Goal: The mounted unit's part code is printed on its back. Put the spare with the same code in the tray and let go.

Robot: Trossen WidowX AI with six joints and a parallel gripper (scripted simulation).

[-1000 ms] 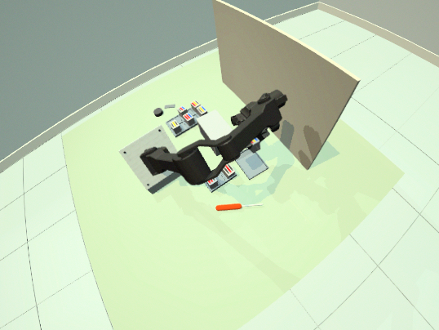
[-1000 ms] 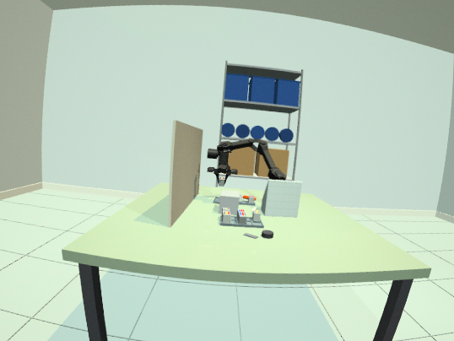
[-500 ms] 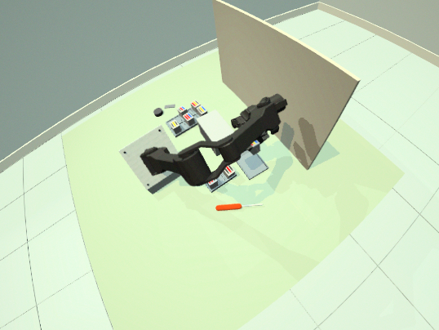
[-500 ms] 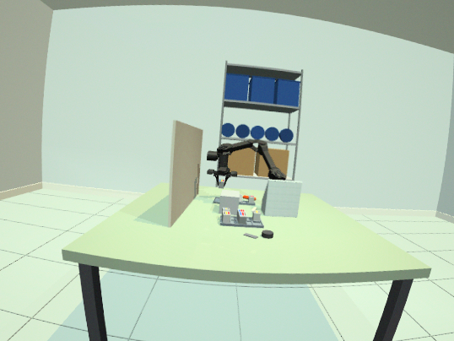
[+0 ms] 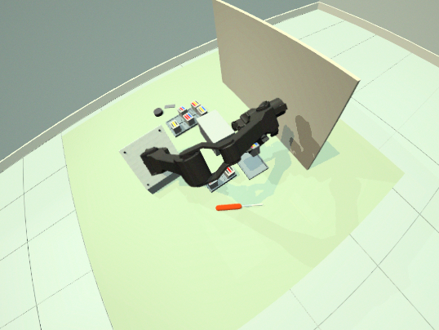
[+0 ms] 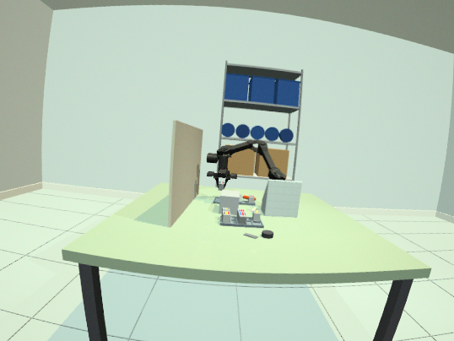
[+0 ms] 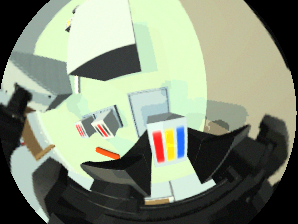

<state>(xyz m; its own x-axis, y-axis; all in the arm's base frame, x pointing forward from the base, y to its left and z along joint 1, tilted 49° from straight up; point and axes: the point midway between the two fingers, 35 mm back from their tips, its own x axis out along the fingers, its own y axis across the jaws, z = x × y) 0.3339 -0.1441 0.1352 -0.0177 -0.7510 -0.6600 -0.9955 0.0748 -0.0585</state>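
The flat grey tray is 8 cm below my gripper tip and 1 cm behind it. The rest, counted from my gripper tip: white stick 19 cm behind, 16 cm to the left, 8 cm below; then grey box 20 cm to the left, 4 cm behind, 3 cm below; then tall tan board 19 cm ahead, 17 cm to the left, 14 cm above.
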